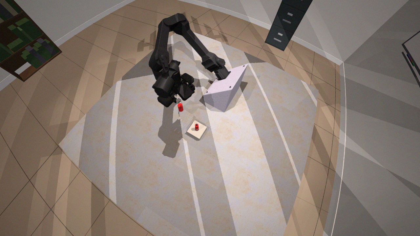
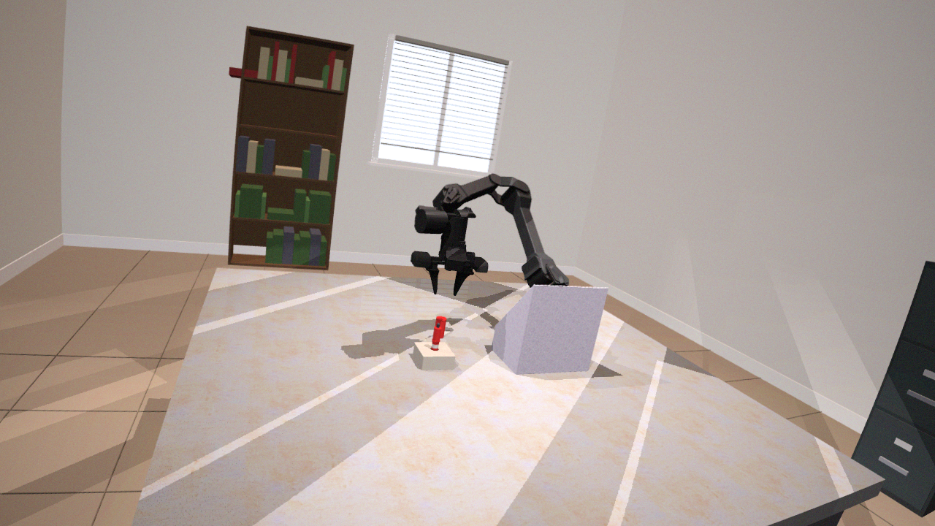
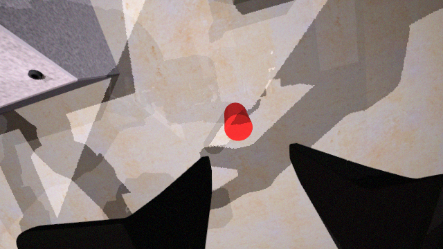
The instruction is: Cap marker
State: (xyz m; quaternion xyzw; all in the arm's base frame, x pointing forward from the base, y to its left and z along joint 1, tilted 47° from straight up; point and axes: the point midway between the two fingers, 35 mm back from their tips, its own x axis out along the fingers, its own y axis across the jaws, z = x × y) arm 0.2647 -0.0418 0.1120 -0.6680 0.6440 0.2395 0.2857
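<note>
My gripper tip is 1 cm to the left of the red cap and 9 cm above it. From my gripper tip the other things lie so: pale holder block (5 cm ahead, 15 cm to the left, 10 cm below).
</note>
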